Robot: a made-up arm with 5 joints. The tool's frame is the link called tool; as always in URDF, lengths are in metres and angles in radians. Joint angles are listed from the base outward. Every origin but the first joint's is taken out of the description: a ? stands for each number. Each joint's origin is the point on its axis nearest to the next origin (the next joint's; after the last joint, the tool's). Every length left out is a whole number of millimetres.
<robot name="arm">
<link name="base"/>
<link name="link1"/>
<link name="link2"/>
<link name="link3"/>
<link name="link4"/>
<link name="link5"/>
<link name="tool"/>
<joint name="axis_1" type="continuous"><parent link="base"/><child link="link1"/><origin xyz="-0.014 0.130 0.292" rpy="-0.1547 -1.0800 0.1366"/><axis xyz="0 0 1"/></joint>
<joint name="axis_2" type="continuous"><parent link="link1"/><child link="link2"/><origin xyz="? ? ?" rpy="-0.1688 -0.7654 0.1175"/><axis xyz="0 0 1"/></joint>
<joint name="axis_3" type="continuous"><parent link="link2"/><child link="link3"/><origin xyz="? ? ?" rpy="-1.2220 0.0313 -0.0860"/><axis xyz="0 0 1"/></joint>
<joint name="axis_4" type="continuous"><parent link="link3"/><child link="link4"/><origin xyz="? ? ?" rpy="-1.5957 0.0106 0.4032"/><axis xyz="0 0 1"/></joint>
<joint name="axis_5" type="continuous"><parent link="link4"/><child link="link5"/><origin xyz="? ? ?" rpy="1.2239 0.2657 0.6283"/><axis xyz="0 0 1"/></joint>
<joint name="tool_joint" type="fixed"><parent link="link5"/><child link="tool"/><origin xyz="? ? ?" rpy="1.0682 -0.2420 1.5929"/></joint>
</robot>
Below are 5 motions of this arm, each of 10 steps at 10 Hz.
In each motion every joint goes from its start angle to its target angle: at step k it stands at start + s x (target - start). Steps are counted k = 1, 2, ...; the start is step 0. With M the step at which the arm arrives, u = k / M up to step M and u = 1 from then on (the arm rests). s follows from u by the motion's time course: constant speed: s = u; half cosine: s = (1 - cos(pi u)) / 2; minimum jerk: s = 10 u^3 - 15 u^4 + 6 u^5.
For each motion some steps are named. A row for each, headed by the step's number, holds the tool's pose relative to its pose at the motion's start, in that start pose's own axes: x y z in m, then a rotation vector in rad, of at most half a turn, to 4 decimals.
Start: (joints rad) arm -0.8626 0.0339 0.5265 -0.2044 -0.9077
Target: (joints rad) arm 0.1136 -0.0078 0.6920 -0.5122 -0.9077
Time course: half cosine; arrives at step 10
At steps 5, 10:
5: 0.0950 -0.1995 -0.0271 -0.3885 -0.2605 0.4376
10: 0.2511 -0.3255 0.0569 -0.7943 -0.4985 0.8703

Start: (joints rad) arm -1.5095 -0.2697 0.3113 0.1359 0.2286
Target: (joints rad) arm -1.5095 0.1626 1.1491 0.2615 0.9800
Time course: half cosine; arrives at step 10
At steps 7, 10:
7: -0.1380 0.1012 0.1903 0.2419 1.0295 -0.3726
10: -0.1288 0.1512 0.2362 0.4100 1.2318 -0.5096

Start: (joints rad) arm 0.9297 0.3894 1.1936 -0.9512 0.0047
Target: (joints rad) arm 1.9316 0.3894 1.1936 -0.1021 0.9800
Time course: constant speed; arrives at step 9
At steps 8, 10:
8: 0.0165 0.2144 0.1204 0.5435 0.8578 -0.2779
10: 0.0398 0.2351 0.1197 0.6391 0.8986 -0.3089

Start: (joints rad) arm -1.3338 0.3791 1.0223 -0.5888 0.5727
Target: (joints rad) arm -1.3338 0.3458 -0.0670 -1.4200 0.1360
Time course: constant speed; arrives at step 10
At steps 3, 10:
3: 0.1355 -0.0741 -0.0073 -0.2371 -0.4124 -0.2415
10: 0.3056 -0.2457 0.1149 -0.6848 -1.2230 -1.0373

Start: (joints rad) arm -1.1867 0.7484 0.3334 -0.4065 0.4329
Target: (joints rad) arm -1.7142 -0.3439 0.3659 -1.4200 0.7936
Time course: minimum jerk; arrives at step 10
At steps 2, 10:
2: 0.0038 -0.0013 0.0019 0.0088 -0.0004 0.0577
10: 0.1748 0.0620 0.0707 0.2010 -0.3491 0.6232

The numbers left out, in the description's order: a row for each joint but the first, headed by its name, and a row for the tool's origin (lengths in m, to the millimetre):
axis_2: 0.092 -0.036 0.000
axis_3: -0.038 0.087 0.000
axis_4: 0.028 -0.195 0.000
axis_5: -0.349 -0.095 0.000
tool: -0.009 -0.045 0.000

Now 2 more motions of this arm.
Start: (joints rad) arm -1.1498 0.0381 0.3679 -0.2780 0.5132
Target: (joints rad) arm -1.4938 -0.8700 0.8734 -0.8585 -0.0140
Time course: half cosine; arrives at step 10
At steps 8, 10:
8: 0.0058 -0.0614 0.0147 0.0324 -0.5678 0.4579
10: 0.0273 -0.0703 0.0135 0.0421 -0.6689 0.5014

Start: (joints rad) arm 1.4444 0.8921 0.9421 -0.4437 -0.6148
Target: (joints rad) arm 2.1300 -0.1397 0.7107 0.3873 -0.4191
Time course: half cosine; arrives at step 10
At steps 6, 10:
6: 0.0211 0.1608 -0.0091 0.6507 -0.1260 -0.0035
10: -0.0067 0.1762 0.0273 0.9713 -0.0981 0.1907

